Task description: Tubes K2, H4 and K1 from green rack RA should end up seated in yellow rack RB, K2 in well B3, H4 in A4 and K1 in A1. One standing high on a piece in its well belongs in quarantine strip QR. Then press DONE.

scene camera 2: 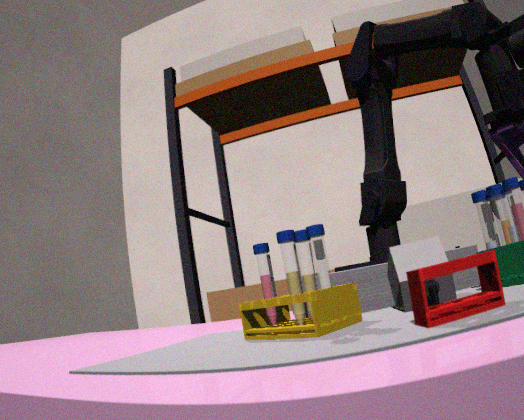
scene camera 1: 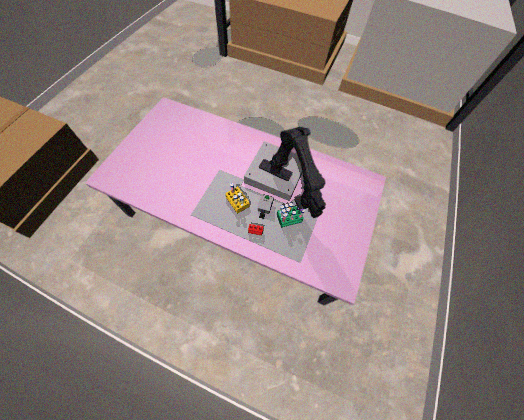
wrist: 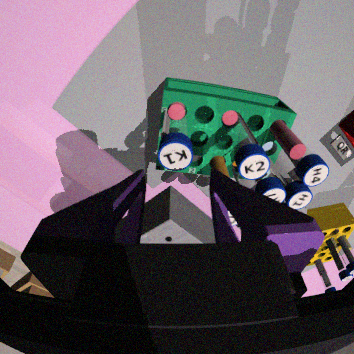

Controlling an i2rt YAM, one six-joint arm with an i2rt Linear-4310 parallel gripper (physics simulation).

Labels:
same spot on grey mat: (scene camera 2: 384,329) = (scene camera 1: 245,223)

